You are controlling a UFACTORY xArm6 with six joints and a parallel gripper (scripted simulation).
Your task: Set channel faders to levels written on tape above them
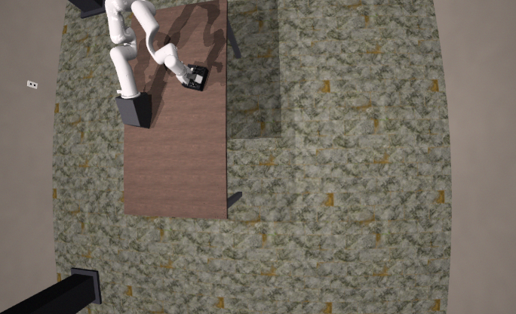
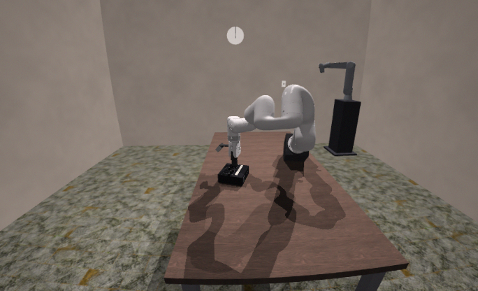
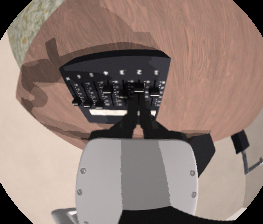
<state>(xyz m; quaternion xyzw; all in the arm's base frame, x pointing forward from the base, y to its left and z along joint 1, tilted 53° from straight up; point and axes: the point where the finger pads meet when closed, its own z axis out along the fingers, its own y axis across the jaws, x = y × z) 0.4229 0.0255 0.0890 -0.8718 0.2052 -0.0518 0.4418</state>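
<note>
The fader cap lies 20 mm to the left of my hand, 20 mm ahead of it and 10 mm below it.
</note>
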